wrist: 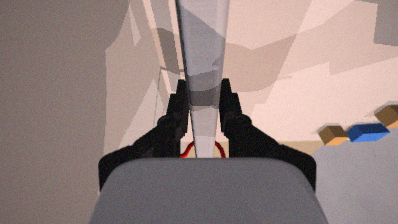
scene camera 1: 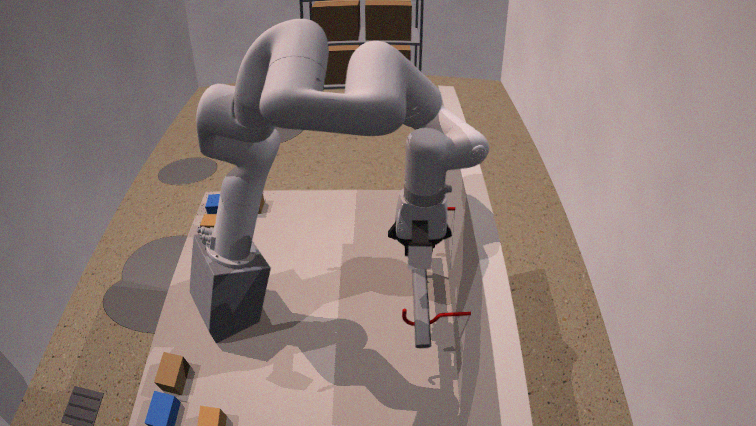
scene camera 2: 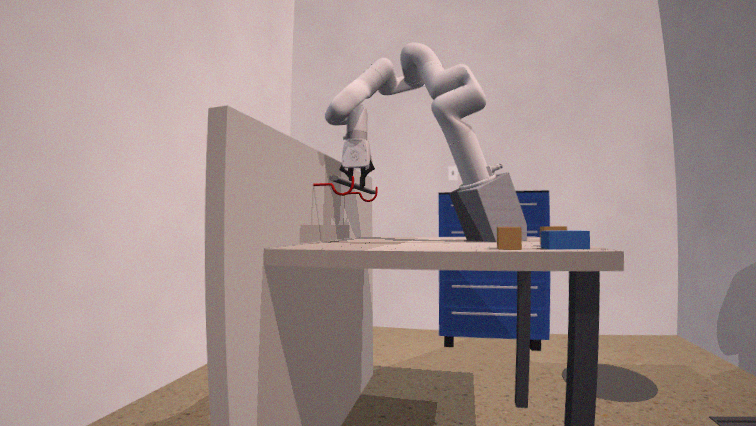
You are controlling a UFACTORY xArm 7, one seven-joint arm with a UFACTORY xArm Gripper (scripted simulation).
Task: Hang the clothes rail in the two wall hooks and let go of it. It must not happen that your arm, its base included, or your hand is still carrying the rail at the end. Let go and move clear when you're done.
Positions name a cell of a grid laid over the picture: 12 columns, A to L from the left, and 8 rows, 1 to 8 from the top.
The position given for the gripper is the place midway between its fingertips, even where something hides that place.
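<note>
Scene camera 1 shows the gripper (scene camera 1: G5) together with a clothes rail (scene camera 1: G6) and a wall panel (scene camera 1: H8). In scene camera 2 the gripper (scene camera 2: F4) is visible again, and so is the wall panel (scene camera 2: E7). The wrist view, too, has the gripper (wrist: G4) as well as the panel (wrist: C4).
</note>
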